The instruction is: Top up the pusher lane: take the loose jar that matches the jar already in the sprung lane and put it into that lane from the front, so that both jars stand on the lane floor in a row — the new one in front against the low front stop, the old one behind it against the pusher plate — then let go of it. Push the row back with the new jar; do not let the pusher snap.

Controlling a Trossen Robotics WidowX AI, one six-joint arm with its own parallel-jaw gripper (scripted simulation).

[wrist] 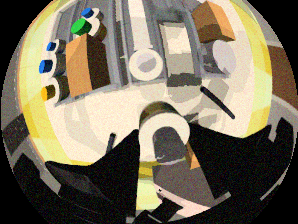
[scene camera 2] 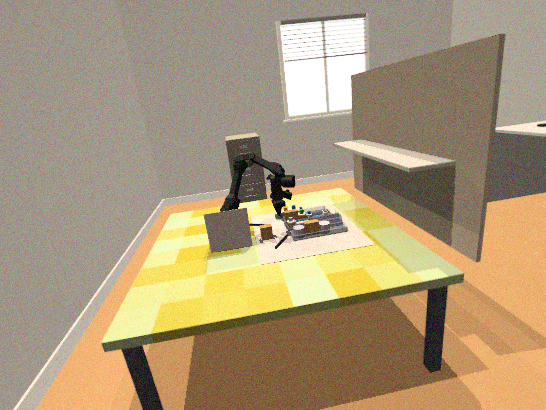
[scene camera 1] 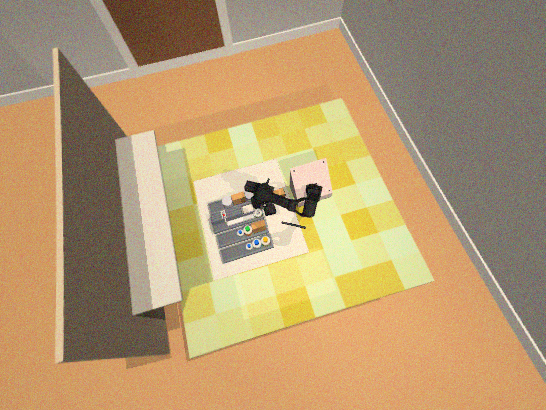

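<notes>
A white-lidded jar [wrist: 145,64] is here, and so is a brown box [wrist: 87,69]. I can see a wall shelf both at [scene camera 1: 154,282] and at [scene camera 2: 407,160], while a tall panel appears at [scene camera 2: 445,103] and again at [scene camera 1: 94,320]. As for my gripper [wrist: 162,130], it is carrying a white-lidded jar.
</notes>
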